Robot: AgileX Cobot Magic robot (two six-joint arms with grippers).
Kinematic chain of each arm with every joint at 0, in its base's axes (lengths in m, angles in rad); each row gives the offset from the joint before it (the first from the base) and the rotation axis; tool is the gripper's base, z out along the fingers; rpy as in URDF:
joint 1: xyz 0 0 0.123 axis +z
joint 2: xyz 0 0 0 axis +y
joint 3: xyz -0.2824 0 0.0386 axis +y
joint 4: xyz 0.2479 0 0.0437 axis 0.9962 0 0.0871
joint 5: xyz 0 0 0 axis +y
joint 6: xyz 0.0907 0 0.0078 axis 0.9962 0 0.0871
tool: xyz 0 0 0 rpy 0 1.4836 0
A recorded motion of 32 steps. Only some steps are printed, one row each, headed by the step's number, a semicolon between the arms.
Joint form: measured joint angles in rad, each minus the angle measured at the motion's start. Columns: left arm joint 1, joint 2, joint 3, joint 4, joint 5, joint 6; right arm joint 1, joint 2, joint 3, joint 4, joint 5, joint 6.
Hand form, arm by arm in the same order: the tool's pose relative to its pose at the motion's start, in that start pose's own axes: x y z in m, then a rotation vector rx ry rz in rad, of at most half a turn. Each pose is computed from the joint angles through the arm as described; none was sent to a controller.
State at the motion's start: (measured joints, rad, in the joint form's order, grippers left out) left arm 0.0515 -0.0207 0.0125 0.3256 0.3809 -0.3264; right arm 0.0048 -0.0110 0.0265 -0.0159 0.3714 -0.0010
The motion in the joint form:
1: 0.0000 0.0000 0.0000 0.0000 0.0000 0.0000; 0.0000 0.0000 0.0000 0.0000 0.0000 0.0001
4: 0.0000 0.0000 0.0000 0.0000 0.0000 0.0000; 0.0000 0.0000 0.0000 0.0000 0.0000 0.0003
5: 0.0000 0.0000 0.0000 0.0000 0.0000 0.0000; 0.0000 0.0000 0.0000 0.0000 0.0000 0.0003
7: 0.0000 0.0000 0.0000 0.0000 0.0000 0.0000; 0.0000 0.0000 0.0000 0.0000 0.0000 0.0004
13: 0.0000 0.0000 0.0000 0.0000 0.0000 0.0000; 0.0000 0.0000 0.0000 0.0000 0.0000 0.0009
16: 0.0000 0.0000 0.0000 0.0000 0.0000 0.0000; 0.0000 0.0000 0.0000 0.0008 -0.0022 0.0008
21: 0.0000 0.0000 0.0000 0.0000 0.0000 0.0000; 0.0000 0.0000 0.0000 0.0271 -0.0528 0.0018
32: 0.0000 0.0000 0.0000 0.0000 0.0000 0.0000; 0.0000 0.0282 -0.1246 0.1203 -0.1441 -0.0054
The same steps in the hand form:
1: 0.0000 0.0000 0.0000 0.0000 0.0000 0.0000; 0.0000 0.0000 0.0000 0.0000 0.0000 0.0001
4: 0.0000 0.0000 0.0000 0.0000 0.0000 0.0000; 0.0000 0.0000 0.0000 0.0000 0.0000 0.0003
5: 0.0000 0.0000 0.0000 0.0000 0.0000 0.0000; 0.0000 0.0000 0.0000 0.0000 0.0000 0.0003
7: 0.0000 0.0000 0.0000 0.0000 0.0000 0.0000; 0.0000 0.0000 0.0000 0.0000 0.0000 0.0004
13: 0.0000 0.0000 0.0000 0.0000 0.0000 0.0000; 0.0000 0.0000 0.0000 0.0000 0.0000 0.0009
16: 0.0000 0.0000 0.0000 0.0000 0.0000 0.0000; -0.0002 0.0000 0.0000 -0.0003 -0.0022 0.0015
21: 0.0000 0.0000 0.0000 0.0000 0.0000 0.0000; -0.0048 0.0008 -0.0001 -0.0092 -0.0528 0.0273
32: 0.0000 0.0000 0.0000 0.0000 0.0000 0.0000; -0.0510 0.0018 -0.0157 -0.0387 -0.2404 0.1085

